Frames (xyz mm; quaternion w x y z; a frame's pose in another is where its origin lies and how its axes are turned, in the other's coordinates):
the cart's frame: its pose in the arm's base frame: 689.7 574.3 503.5 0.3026 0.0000 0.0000 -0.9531
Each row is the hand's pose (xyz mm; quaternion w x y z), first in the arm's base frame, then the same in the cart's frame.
Working: the arm's base frame: its pose in the cart's frame: 894.7 71.3 -503.5 0.3026 0.0000 0.0000 0.9531

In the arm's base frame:
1: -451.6 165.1 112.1 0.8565 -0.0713 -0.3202 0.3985
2: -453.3 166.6 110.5 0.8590 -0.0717 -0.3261 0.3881
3: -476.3 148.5 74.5 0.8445 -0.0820 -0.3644 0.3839
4: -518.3 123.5 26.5 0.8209 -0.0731 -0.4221 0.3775
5: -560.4 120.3 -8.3 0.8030 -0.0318 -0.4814 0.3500
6: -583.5 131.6 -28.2 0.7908 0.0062 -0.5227 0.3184
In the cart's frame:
1: 1168.3 -324.1 -391.4 0.1206 -0.2836 0.1649 -0.9369
2: 1168.8 -326.3 -393.0 0.1100 -0.2891 0.1670 -0.9362
3: 1198.1 -324.8 -429.0 0.1103 -0.3225 0.1884 -0.9210
4: 1246.8 -328.6 -477.0 0.1114 -0.3802 0.1974 -0.8967
5: 1283.0 -350.2 -511.8 0.0906 -0.4492 0.1760 -0.8712
6: 1295.4 -372.8 -531.7 0.0642 -0.5001 0.1523 -0.8501

